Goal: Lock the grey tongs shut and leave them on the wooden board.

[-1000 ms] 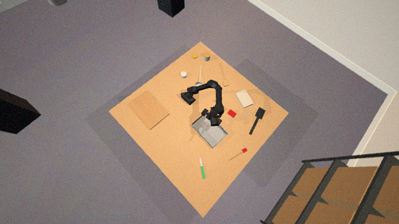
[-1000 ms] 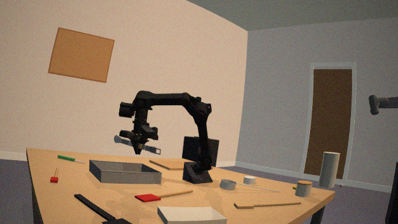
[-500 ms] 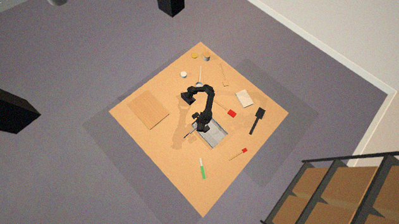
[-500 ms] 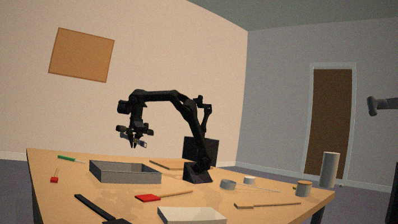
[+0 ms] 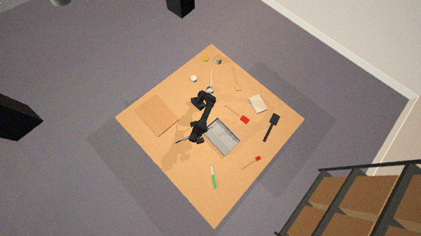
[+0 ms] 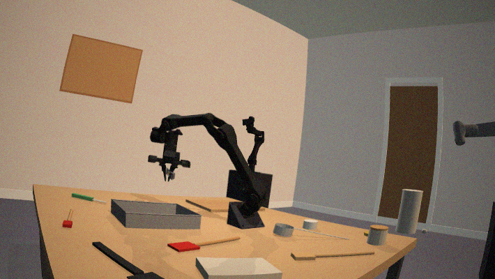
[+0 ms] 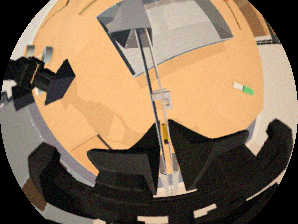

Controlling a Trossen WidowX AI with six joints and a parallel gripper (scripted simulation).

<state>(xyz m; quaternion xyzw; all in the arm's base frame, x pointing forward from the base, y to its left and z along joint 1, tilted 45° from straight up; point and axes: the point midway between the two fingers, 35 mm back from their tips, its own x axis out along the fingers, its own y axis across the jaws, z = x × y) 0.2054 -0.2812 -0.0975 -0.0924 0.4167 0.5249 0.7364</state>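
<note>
Now: the wooden board 450 mm behind my gripper tip, 70 mm to the right of it and 130 mm below it. Round my gripper tip: grey roasting tin 160 mm ahead, 150 mm to the left, 110 mm below; red spatula 160 mm ahead, 430 mm to the left, 130 mm below; green-handled tool 310 mm ahead, 160 mm to the right, 130 mm below.
</note>
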